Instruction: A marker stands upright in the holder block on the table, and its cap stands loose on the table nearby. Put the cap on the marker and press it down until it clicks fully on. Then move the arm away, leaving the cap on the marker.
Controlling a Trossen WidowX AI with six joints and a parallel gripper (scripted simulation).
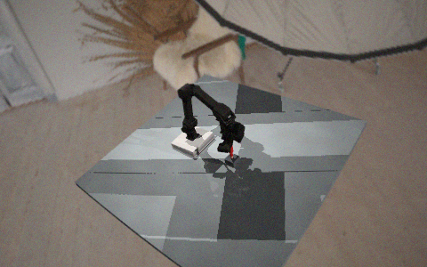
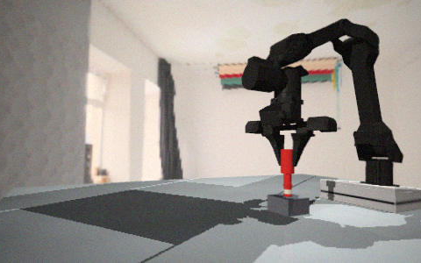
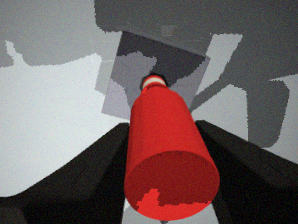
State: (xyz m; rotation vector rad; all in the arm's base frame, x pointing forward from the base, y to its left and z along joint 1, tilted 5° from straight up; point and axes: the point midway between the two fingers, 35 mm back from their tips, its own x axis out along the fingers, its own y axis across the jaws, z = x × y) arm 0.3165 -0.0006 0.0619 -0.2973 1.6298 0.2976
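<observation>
Now: gripper tip 8 cm above the grey holder block. Round my gripper tip: red cap 1 cm above.
</observation>
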